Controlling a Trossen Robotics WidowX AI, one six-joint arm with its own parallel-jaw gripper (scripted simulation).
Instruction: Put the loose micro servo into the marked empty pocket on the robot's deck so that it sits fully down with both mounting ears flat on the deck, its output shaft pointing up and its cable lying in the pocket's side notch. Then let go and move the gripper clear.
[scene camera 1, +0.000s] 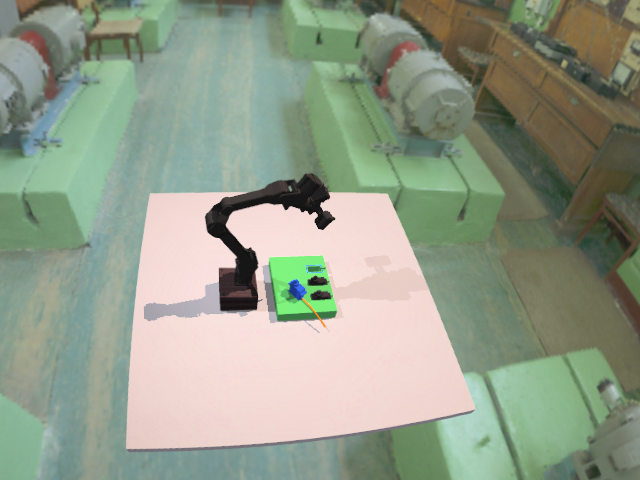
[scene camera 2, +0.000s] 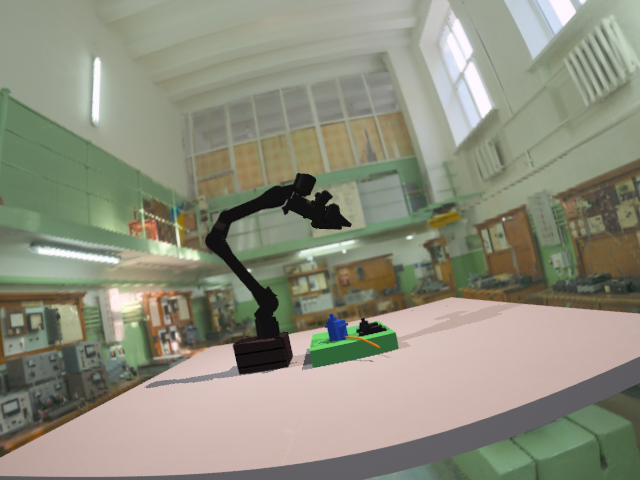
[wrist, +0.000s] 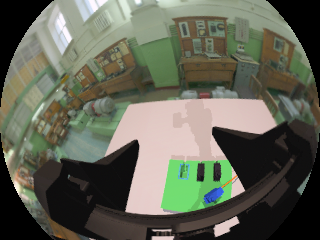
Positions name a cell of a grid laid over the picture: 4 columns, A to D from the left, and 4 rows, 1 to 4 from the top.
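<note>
My gripper (scene camera 2: C2) open, holding nothing. Gripper also in the wrist view (wrist: C3).
</note>
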